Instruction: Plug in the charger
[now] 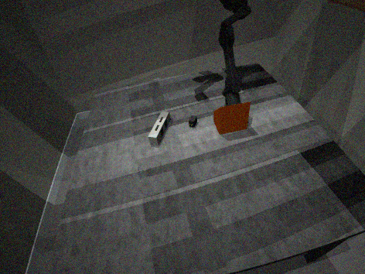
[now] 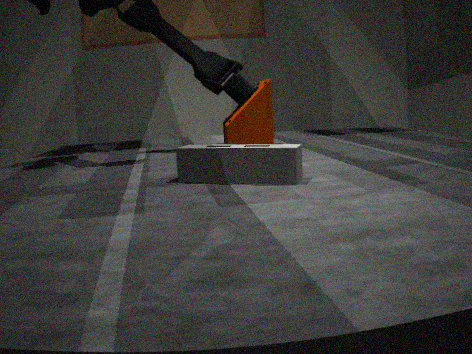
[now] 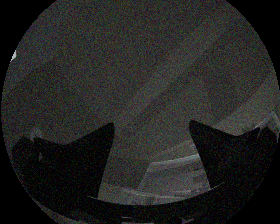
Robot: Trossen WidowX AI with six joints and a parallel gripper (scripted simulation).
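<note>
Now: gripper tip 380 mm short of the dark block, 550 mm to the right of it and 510 mm above it.
</note>
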